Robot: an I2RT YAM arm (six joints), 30 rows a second.
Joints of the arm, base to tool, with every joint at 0 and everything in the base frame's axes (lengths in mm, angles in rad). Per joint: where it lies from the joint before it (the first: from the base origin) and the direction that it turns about. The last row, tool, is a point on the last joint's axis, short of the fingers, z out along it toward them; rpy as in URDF.
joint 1: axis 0 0 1 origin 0 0 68
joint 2: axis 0 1 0 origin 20 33.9 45.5
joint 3: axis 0 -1 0 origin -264 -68.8 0
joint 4: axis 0 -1 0 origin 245 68.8 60
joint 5: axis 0 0 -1 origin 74 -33.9 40.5
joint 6: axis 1 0 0 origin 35.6 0 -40.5
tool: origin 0 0 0 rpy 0 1.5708 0
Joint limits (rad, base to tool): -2.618..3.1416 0..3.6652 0..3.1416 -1.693..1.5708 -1.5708..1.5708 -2.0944..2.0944
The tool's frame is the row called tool.
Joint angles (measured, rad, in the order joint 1, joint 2, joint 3, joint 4, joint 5, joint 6), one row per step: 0.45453, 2.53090, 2.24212, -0.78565, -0.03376, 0.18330; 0.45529, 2.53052, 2.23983, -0.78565, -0.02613, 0.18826; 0.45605, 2.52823, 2.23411, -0.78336, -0.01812, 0.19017; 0.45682, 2.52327, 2.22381, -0.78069, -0.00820, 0.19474; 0.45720, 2.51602, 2.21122, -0.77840, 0.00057, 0.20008; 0.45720, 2.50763, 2.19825, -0.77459, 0.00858, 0.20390; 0.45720, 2.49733, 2.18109, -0.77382, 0.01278, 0.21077; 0.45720, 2.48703, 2.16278, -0.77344, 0.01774, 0.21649; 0.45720, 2.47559, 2.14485, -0.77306, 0.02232, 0.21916; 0.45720, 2.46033, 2.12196, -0.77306, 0.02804, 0.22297; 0.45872, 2.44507, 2.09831, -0.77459, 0.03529, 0.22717
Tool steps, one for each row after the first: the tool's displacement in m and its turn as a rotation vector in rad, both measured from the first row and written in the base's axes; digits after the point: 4 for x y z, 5 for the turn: -0.0003, 0.0000, -0.0005, -0.00482, -0.00006, -0.00723; -0.0008, -0.0001, -0.0009, -0.01085, -0.00172, -0.01195; -0.0018, -0.0005, -0.0014, -0.01797, -0.00217, -0.01989; -0.0031, -0.0013, -0.0013, -0.02403, -0.00171, -0.02833; -0.0043, -0.0022, -0.0007, -0.02910, -0.00335, -0.03548; -0.0063, -0.0033, -0.0006, -0.03233, 0.00187, -0.04343; -0.0085, -0.0046, -0.0008, -0.03738, 0.00787, -0.05070; -0.0108, -0.0059, -0.0003, -0.04272, 0.01198, -0.05509; -0.0138, -0.0076, 0.0005, -0.04922, 0.01718, -0.06098; -0.0174, -0.0088, 0.0011, -0.05789, 0.02377, -0.06633
